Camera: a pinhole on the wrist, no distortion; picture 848 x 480 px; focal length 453.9 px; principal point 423.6 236.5 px. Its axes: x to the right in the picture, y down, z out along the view. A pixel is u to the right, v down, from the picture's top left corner.
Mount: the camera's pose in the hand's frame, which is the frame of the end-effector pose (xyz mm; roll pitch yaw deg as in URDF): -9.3 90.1 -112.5 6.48 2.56 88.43
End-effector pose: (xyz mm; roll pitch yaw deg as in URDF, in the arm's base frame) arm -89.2 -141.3 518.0 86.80 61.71 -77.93
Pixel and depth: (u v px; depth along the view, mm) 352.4 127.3 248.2
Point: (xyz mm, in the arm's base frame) -191.9 -260.7 481.6
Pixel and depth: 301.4 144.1 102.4
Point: -59.7 -204.6 529.3
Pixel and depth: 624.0 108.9 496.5
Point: -335.5 -597.0 512.2
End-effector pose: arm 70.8 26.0 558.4 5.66 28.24 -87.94
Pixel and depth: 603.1 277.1 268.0
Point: 265.4 -48.4 709.1
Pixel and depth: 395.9 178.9 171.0
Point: 153.0 -28.8 599.4
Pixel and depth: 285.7 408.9 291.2
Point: 69.5 12.1 770.9
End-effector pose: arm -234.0 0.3 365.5 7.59 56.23 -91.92
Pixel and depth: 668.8 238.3 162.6
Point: -59.2 -69.1 394.7
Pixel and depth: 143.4 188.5 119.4
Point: -214.8 -17.4 359.1
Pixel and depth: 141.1 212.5 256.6
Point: -316.6 -128.5 418.4
